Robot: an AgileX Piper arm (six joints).
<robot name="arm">
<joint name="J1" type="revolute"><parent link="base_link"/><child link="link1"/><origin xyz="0 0 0.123" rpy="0 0 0"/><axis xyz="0 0 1"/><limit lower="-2.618" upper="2.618"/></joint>
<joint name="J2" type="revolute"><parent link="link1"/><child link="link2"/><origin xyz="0 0 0" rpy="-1.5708 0 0"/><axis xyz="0 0 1"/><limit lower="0" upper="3.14"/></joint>
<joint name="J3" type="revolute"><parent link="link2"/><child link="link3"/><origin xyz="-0.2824 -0.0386 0" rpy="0 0 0"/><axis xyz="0 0 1"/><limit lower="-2.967" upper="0"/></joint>
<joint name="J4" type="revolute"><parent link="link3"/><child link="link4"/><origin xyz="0.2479 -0.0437 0" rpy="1.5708 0 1.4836"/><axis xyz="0 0 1"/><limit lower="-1.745" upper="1.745"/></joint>
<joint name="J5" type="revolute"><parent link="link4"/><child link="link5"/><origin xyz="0 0 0" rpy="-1.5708 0 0"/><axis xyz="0 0 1"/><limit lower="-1.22" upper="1.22"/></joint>
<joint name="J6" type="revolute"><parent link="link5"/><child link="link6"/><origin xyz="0 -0.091 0" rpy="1.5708 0 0"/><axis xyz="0 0 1"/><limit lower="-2.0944" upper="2.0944"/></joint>
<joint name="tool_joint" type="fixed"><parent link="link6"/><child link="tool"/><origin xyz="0 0 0" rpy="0 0 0"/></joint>
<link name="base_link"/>
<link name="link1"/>
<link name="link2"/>
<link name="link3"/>
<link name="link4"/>
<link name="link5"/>
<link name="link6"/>
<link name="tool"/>
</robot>
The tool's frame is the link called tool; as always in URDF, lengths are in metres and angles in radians.
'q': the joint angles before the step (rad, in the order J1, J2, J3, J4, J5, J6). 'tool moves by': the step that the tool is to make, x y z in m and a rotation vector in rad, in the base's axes. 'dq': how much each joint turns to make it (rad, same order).
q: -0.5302, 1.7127, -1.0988, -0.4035, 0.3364, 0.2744
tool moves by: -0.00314, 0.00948, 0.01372, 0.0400, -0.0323, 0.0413
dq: 0.0022, -0.0470, 0.0021, 0.2123, 0.0184, -0.1983
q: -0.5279, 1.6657, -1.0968, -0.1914, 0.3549, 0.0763
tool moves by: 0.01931, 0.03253, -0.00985, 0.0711, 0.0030, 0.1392
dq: 0.0842, 0.0238, 0.0019, 0.2377, 0.0046, -0.2237
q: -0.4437, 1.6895, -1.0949, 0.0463, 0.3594, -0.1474
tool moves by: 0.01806, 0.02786, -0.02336, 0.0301, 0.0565, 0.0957
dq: 0.0876, 0.0644, 0.0000, 0.0272, 0.0000, -0.0283
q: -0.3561, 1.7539, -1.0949, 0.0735, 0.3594, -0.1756
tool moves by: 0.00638, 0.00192, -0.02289, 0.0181, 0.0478, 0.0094
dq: 0.0109, 0.0638, 0.0000, 0.0014, -0.0127, -0.0001
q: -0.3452, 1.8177, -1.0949, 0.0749, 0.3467, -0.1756
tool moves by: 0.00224, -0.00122, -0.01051, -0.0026, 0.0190, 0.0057
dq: 0.0000, 0.0298, 0.0000, -0.0104, -0.0129, -0.0002
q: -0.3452, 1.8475, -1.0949, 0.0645, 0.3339, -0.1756
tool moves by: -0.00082, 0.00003, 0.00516, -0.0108, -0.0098, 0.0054
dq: 0.0000, -0.0140, 0.0000, -0.0087, 0.0011, 0.0000
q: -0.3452, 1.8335, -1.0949, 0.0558, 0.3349, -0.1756
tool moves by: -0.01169, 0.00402, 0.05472, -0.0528, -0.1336, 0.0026
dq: 0.0000, -0.1496, 0.0000, -0.0068, 0.0060, 0.0018
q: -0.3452, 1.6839, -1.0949, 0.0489, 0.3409, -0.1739
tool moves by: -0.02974, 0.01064, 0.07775, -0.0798, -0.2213, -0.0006
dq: 0.0000, -0.2214, 0.0000, 0.0001, -0.0138, -0.0001
